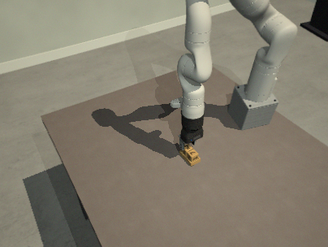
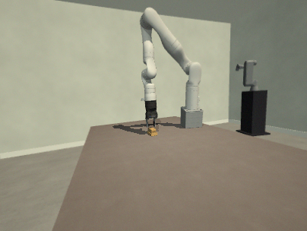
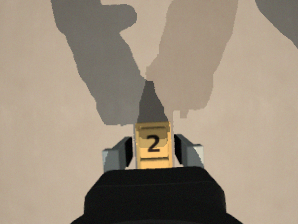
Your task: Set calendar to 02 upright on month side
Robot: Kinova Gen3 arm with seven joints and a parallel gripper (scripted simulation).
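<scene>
The orange cube lies 4 cm below my hand. From my hand the other things lie so: tray: 2 cm to the left, 6 cm below.
</scene>
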